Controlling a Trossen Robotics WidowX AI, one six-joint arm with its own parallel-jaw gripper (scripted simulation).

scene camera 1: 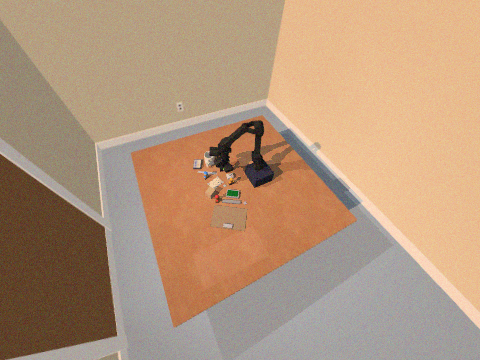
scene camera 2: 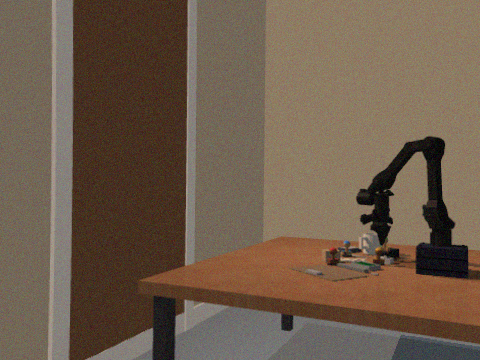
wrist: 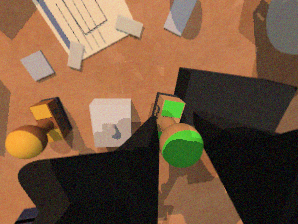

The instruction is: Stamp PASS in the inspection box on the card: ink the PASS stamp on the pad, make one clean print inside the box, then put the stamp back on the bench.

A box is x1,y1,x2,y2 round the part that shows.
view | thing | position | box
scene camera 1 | brown cardboard sheet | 225,217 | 210,205,246,230
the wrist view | my gripper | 174,119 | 18,110,297,223
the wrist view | green-knobbed stamp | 180,144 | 151,92,203,167
